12 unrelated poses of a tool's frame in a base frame.
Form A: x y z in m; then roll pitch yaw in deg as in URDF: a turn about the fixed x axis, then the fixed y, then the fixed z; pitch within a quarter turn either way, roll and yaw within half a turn.
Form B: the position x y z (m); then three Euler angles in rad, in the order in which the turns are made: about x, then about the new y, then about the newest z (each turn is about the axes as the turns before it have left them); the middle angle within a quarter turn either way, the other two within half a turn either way. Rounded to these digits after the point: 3 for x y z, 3 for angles.
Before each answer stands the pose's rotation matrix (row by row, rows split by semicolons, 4 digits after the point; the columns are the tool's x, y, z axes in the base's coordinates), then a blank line. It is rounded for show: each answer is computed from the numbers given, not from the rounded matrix.
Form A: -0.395 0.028 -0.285 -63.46 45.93 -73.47
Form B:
0.1979 0.2455 0.9490; -0.6668 0.7433 -0.0532; -0.7185 -0.6222 0.3108

-0.395 0.028 -0.285 0.170 1.250 -0.892
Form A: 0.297 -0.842 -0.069 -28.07 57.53 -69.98
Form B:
0.1838 0.6931 0.6970; -0.5044 0.6751 -0.5384; -0.8437 -0.2526 0.4737

0.297 -0.842 -0.069 0.849 0.771 -1.312
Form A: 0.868 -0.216 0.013 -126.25 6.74 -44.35
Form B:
0.7101 -0.4810 0.5141; -0.6942 -0.3567 0.6252; -0.1174 -0.8009 -0.5872

0.868 -0.216 0.013 -2.325 0.540 0.595
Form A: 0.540 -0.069 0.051 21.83 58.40 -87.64
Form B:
0.0216 0.9405 -0.3390; -0.5235 -0.2782 -0.8053; -0.8517 0.1948 0.4864

0.540 -0.069 0.051 1.027 -0.346 -1.548
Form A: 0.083 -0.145 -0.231 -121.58 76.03 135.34
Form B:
-0.1717 0.9561 -0.2373; 0.1697 -0.2086 -0.9632; -0.9704 -0.2057 -0.1264

0.083 -0.145 -0.231 1.701 -0.240 -1.748
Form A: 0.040 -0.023 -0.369 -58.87 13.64 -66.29
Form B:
0.3908 0.3922 0.8328; -0.8898 0.3927 0.2326; -0.2358 -0.8319 0.5024

0.040 -0.023 -0.369 -0.434 0.984 -0.787
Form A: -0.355 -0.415 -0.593 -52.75 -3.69 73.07
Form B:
0.2906 -0.5641 -0.7728; 0.9547 0.2253 0.1945; 0.0644 -0.7944 0.6040

-0.355 -0.415 -0.593 -0.312 -0.883 1.095
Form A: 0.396 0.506 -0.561 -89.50 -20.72 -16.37
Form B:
0.8974 0.3419 0.2789; -0.2636 -0.0913 0.9603; 0.3538 -0.9353 0.0082

0.396 0.506 -0.561 -1.562 0.283 -0.364
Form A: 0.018 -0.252 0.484 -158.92 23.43 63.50
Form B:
0.4094 0.7712 -0.4874; 0.8211 -0.5443 -0.1716; -0.3976 -0.3300 -0.8561

0.018 -0.252 0.484 2.944 -0.509 -1.083
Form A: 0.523 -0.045 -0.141 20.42 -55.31 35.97
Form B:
0.4606 -0.7826 -0.4187; 0.3343 0.5900 -0.7350; 0.8222 0.1986 0.5334

0.523 -0.045 -0.141 0.943 -0.432 1.039
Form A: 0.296 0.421 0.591 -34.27 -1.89 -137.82
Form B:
-0.7406 0.5411 0.3983; -0.6711 -0.6249 -0.3990; 0.0330 -0.5628 0.8259

0.296 0.421 0.591 0.450 0.410 -2.511
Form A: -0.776 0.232 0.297 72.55 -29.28 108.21
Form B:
-0.2726 -0.1391 0.9520; 0.8286 -0.5369 0.1588; 0.4891 0.8321 0.2616

-0.776 0.232 0.297 -0.546 1.260 2.670
